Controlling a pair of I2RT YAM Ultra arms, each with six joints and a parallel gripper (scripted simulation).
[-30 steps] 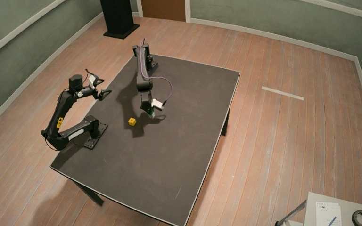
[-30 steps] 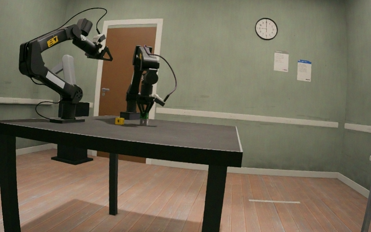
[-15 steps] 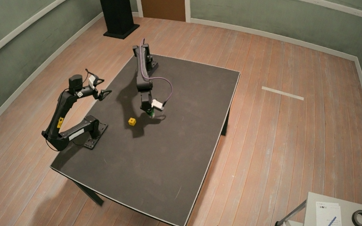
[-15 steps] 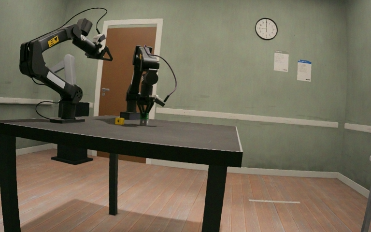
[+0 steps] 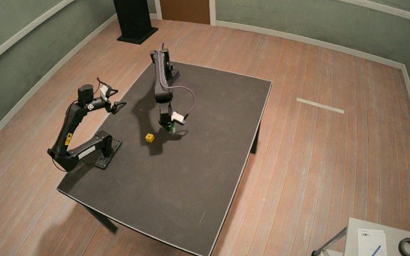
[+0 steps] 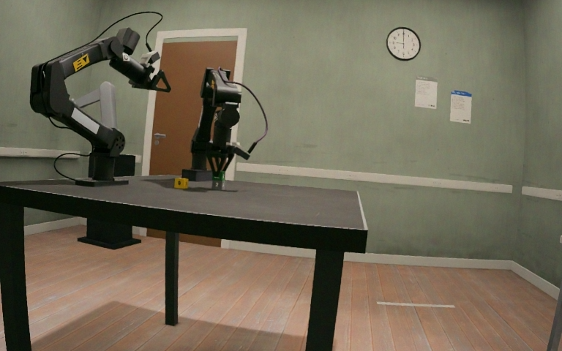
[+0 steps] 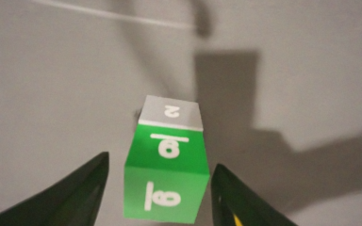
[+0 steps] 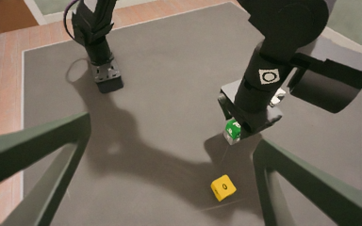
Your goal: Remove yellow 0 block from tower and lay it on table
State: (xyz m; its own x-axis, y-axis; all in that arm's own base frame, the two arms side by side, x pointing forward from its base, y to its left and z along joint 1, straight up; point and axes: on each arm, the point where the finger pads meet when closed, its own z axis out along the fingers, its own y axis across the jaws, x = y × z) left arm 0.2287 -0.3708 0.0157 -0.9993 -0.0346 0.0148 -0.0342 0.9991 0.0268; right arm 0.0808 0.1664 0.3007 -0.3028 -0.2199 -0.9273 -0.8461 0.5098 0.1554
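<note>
Right now the green block is 10 mm below my left hand. The rest, counted from my left hand: yellow block: 80 mm behind, 100 mm to the right, 40 mm below.
</note>
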